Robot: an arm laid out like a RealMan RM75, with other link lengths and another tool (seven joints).
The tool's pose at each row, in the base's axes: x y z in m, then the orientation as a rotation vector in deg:
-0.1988 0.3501 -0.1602 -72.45 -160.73 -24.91
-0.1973 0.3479 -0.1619 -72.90 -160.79 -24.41
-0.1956 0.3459 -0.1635 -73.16 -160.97 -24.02
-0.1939 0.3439 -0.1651 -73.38 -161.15 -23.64
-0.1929 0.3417 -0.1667 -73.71 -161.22 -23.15
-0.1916 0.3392 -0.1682 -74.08 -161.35 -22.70
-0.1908 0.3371 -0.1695 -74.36 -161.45 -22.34
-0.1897 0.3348 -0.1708 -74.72 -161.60 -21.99
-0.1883 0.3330 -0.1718 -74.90 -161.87 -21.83
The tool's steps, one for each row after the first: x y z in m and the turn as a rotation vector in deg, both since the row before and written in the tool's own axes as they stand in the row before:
-0.0029 -0.0007 0.0012 0.22 -0.32 0.23
-0.0028 -0.0004 0.0012 0.15 -0.32 0.08
-0.0028 -0.0004 0.0012 0.15 -0.30 0.06
-0.0025 -0.0010 0.0011 0.23 -0.28 0.16
-0.0029 -0.0009 0.0010 0.18 -0.34 0.16
-0.0022 -0.0010 0.0008 0.15 -0.26 0.12
-0.0026 -0.0009 0.0008 0.11 -0.34 0.14
-0.0024 -0.0003 0.0007 -0.01 -0.33 0.00

